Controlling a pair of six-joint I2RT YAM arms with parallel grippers.
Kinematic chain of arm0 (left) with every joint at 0, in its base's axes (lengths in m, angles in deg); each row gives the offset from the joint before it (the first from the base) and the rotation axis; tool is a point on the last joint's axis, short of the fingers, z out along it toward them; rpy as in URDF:
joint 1: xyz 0 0 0.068 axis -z
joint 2: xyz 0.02 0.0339 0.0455 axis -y
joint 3: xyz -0.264 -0.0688 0 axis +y
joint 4: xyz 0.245 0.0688 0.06 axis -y
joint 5: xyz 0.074 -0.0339 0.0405 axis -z
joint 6: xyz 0.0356 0 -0.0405 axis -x
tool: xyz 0 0 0 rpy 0 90 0
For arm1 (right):
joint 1: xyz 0 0 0.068 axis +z
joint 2: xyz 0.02 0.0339 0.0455 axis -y
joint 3: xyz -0.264 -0.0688 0 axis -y
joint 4: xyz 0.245 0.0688 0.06 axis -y
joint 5: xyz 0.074 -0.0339 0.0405 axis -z
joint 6: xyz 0.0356 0 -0.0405 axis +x
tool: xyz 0 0 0 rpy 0 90 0
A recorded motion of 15 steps. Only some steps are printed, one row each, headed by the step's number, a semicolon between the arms.
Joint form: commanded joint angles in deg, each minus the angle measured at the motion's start. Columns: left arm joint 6, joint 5, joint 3, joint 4, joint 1, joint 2; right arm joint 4, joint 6, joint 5, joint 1, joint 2, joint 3.
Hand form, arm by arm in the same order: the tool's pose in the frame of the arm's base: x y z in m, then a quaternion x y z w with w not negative. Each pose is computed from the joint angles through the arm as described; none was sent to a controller.
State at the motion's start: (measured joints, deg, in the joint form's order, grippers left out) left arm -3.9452 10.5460 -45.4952 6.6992 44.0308 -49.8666; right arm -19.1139 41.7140 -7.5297 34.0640 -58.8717 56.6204
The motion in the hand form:
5: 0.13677 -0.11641 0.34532 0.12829 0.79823 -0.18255 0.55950; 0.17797 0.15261 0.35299 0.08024 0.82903 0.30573 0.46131
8: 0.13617 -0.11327 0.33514 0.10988 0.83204 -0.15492 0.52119; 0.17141 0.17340 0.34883 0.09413 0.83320 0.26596 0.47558
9: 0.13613 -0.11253 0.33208 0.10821 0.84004 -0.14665 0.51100; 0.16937 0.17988 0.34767 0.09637 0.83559 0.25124 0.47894
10: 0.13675 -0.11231 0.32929 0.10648 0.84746 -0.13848 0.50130; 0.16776 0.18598 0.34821 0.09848 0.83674 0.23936 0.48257
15: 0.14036 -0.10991 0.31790 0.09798 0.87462 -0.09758 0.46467; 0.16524 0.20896 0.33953 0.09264 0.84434 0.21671 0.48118
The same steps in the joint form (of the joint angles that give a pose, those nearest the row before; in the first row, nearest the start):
5: 17.99 -25.96 -4.37 -29.22 -0.61 3.94; -2.96 3.13 21.00 8.58 -1.20 2.04
8: 21.04 -27.94 -4.90 -35.83 -0.83 3.24; -4.25 5.11 31.06 14.61 -4.11 3.43
9: 21.48 -28.25 -4.95 -37.43 -0.94 3.00; -5.19 5.66 33.97 16.34 -5.23 4.17
10: 21.89 -28.55 -5.06 -38.82 -1.07 2.57; -6.15 6.20 36.48 17.83 -6.38 5.24
15: 22.93 -30.13 -5.39 -44.07 -2.13 0.70; -6.86 7.82 40.95 21.82 -10.69 6.85

